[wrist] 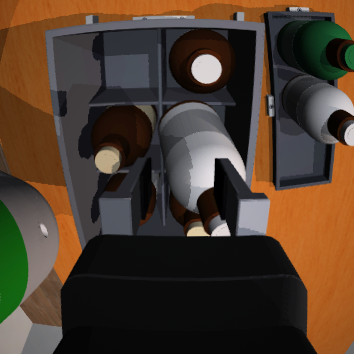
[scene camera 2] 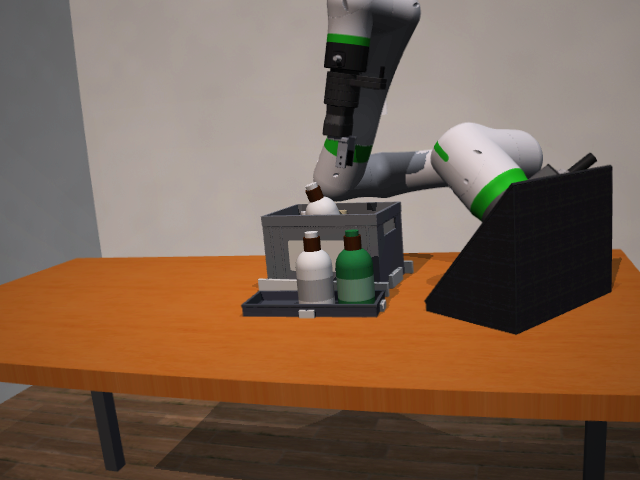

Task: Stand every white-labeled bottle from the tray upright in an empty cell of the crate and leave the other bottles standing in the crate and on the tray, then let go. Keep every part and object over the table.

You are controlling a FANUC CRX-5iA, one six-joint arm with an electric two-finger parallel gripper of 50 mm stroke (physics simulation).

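Places are measured from the arm's base along level axes (x up, y right, z ahead), in millimetres.
Pixels of known places: gripper, fingertip midpoint: (wrist: 182, 176) (scene camera 2: 344, 166); arm's base, origin of the base link: (scene camera 2: 526, 225).
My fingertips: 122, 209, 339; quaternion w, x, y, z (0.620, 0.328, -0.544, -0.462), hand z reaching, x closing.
Note:
For each thing: its top centre in the pictures, then the offset to it from my fingertips, as dx, dy, dz. "pt": a spot on its surface instead.
- white bottle with a grey label band, middle of its top: (wrist: 209, 217) (scene camera 2: 320, 181) -29, +0, +55
- crate, middle of its top: (wrist: 153, 170) (scene camera 2: 332, 208) -98, +43, +35
- similar white bottle, middle of its top: (scene camera 2: 310, 232) -113, -164, +75
- tray, surface spot: (wrist: 302, 167) pt -268, -139, +192
- green bottle, middle of its top: (scene camera 2: 351, 230) -113, -181, -6
- cream cap, middle of its top: (wrist: 106, 161) -110, +87, +14
- upper-left cell, surface spot: (wrist: 125, 70) pt -265, +68, -52
A white bottle with a grey label band (scene camera 2: 321, 207) (wrist: 192, 155) leans tilted in the crate (scene camera 2: 320, 221) (wrist: 258, 65); its brown neck and white cap stick up above the rim. Which cell holds its base is unclear. A similar white bottle (scene camera 2: 314, 268) (wrist: 322, 112) stands upright on the tray (scene camera 2: 268, 310) (wrist: 302, 167), beside a green bottle (scene camera 2: 354, 267) (wrist: 312, 47). The gripper (scene camera 2: 343, 166) (wrist: 183, 172) is open and empty above the crate, over the leaning bottle. Its fingers and body hide part of the crate in the wrist view.
Brown bottles stand in the crate: one with a white cap (wrist: 180, 60), one with a cream cap (wrist: 120, 132), and others partly hidden near the fingers. The upper-left cell (wrist: 125, 70) is empty. A black wedge-shaped stand (scene camera 2: 547, 253) is right of the crate.

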